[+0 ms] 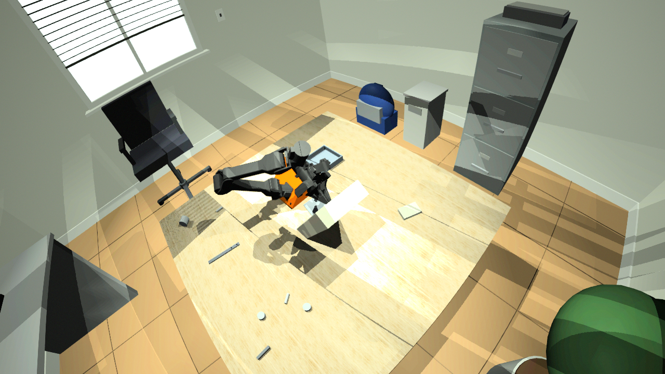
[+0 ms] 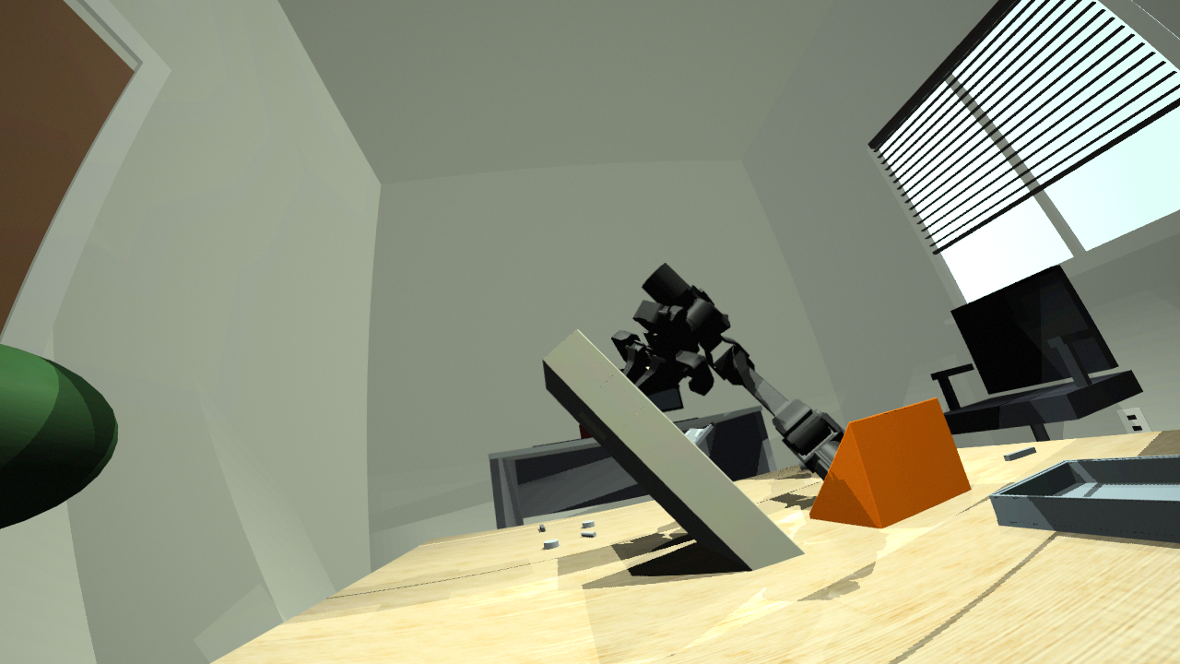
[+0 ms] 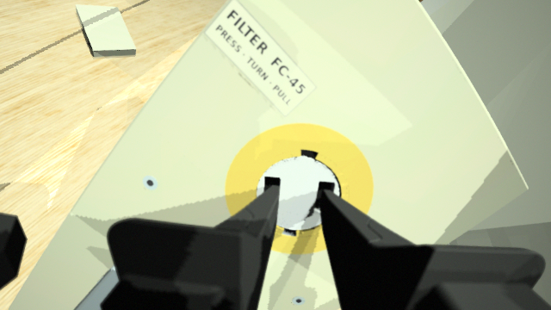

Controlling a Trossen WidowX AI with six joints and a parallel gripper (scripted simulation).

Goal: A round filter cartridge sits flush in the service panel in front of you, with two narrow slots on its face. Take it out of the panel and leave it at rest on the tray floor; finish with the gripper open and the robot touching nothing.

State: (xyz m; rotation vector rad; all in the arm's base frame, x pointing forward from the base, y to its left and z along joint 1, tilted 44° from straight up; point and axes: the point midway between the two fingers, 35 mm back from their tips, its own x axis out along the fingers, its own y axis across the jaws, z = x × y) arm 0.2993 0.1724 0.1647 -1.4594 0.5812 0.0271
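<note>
Right now my gripper tip is 10 mm short of the round filter cartridge and 10 mm above it. Also, from my gripper tip: flat white block (310 mm to the left, 230 mm below, 130 mm ahead); then pale service panel (80 mm below, 30 mm behind); then grey-blue tray (420 mm behind, 270 mm to the left, 230 mm below).
</note>
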